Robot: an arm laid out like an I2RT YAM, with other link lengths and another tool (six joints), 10 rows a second.
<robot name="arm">
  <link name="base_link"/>
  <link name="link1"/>
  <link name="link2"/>
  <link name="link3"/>
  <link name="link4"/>
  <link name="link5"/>
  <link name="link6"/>
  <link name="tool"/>
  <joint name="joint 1" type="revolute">
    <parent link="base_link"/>
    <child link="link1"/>
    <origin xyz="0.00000 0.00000 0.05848"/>
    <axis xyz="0 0 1"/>
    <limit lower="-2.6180" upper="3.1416"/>
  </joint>
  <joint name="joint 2" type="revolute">
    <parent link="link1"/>
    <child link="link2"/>
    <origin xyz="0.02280 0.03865 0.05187" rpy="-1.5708 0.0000 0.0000"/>
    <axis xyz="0 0 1"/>
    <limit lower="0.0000" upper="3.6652"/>
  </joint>
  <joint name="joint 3" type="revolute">
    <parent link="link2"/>
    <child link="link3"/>
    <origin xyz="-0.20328 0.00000 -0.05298" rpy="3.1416 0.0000 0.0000"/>
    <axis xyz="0 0 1"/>
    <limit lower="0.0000" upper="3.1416"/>
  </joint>
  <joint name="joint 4" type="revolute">
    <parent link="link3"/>
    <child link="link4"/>
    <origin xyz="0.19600 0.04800 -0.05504"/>
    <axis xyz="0 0 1"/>
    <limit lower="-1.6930" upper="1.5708"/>
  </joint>
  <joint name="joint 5" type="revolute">
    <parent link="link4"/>
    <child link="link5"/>
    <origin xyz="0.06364 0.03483 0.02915" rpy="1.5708 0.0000 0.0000"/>
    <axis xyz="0 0 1"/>
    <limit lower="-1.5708" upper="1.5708"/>
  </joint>
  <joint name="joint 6" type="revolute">
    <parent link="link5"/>
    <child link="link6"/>
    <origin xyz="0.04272 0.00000 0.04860" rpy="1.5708 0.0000 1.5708"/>
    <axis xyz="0 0 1"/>
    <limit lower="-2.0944" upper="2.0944"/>
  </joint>
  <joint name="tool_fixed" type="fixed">
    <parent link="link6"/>
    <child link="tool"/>
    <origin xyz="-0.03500 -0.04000 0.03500" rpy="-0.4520 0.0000 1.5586"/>
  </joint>
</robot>
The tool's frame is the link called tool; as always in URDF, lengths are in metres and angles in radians.
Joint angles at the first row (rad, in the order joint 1, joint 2, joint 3, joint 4, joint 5, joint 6):
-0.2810, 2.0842, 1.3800, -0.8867, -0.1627, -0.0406
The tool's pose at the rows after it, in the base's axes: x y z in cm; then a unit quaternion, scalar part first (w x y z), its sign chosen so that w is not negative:
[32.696, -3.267, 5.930, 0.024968, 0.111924, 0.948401, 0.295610]
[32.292, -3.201, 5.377, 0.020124, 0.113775, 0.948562, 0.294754]
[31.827, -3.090, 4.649, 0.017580, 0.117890, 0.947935, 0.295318]
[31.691, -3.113, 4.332, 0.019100, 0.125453, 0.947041, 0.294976]
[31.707, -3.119, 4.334, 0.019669, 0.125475, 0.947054, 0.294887]
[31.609, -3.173, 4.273, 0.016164, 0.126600, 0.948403, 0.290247]
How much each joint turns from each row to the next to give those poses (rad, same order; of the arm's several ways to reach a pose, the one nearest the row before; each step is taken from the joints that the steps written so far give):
0.0000, 0.0000, -0.0118, 0.0053, 0.0137, 0.0004
-0.0007, 0.0000, -0.0290, 0.0191, 0.0035, 0.0000
0.0000, 0.0000, -0.0408, 0.0343, -0.0004, 0.0064
0.0000, 0.0000, -0.0180, 0.0187, 0.0000, 0.0157
0.0000, 0.0000, 0.0000, 0.0011, 0.0000, 0.0004
0.0000, 0.0000, 0.0000, -0.0057, 0.0107, 0.0003

